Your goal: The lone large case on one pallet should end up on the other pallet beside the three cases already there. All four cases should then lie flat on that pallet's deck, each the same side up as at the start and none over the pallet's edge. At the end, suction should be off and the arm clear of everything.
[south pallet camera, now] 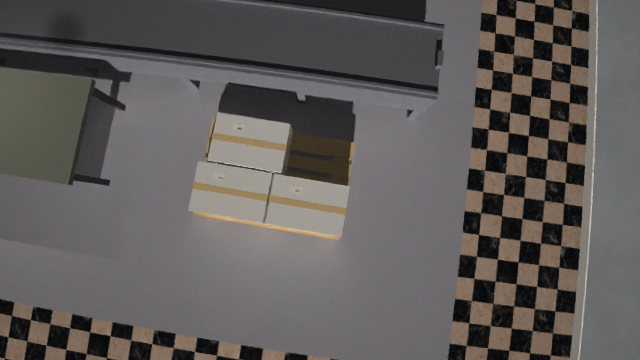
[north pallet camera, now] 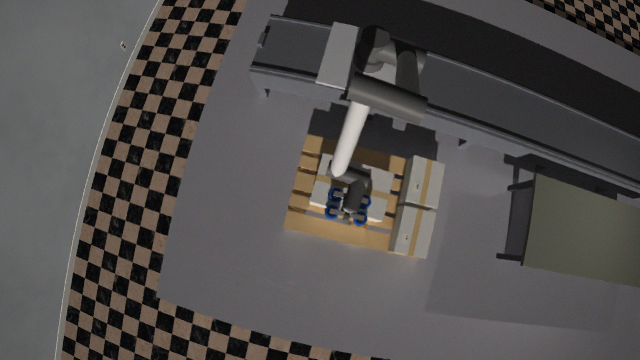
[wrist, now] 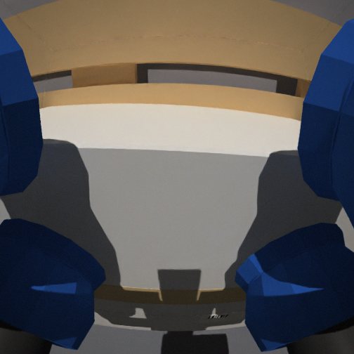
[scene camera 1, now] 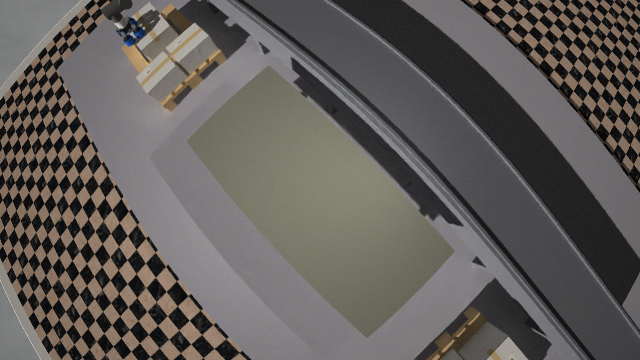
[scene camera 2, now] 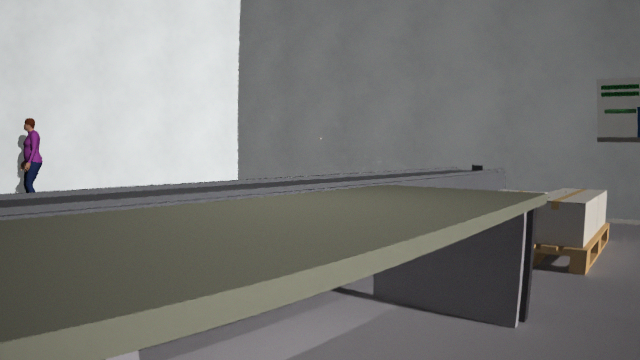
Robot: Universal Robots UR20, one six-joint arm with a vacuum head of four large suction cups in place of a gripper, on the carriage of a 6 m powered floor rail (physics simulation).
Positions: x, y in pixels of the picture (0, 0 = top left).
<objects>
My suction head (wrist: 292, 283): 0.12 m from the lens. A pallet (wrist: 101, 51) is 0.39 m from the lens. The marked spots on the pallet and my suction head are 0.42 m apart.
</objects>
